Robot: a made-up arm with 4 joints. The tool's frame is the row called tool. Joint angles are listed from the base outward. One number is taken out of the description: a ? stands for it. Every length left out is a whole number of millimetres.
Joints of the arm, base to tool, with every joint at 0 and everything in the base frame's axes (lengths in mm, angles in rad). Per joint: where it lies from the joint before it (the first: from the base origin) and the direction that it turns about. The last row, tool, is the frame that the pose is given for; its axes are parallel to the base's.
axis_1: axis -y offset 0 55 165
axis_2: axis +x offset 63 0 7
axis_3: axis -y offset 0 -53 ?
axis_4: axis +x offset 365 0 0
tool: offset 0 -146 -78
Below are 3 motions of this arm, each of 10 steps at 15 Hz.
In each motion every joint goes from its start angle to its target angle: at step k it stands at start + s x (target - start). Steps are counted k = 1, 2, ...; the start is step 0. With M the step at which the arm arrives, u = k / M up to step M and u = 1 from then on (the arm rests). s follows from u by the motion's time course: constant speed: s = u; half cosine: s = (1 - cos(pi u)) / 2; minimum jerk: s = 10 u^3 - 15 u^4 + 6 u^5.
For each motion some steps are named. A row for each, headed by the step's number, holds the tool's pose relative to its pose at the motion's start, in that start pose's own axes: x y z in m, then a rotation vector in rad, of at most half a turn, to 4 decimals.
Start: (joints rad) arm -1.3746 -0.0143 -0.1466 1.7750
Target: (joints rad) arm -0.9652 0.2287 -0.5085 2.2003
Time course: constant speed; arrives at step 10
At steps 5, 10:
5: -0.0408 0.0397 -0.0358 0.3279 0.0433 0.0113
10: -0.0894 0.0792 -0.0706 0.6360 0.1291 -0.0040

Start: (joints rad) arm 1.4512 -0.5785 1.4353 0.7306
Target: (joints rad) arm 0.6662 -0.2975 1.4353 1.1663
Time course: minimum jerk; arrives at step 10
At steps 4, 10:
4: -0.0628 -0.0724 -0.1129 0.2754 0.0990 -0.2037
10: -0.2791 -0.1345 -0.3262 0.7817 0.2430 -0.7221

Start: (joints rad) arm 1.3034 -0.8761 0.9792 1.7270
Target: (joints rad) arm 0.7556 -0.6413 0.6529 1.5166
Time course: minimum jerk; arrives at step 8
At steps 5, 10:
5: -0.1111 -0.2158 -0.0331 0.1773 0.0160 -0.5151
10: -0.1823 -0.2789 -0.0643 0.2375 0.0563 -0.7188

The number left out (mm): 179
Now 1 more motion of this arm.
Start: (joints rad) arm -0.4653 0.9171 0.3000 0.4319
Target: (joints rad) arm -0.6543 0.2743 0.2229 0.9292
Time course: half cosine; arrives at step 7
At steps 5, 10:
5: -0.0087 0.0376 -0.0870 -0.1251 0.1742 -0.0703
10: -0.0144 0.0379 -0.1127 -0.1529 0.2166 -0.0975

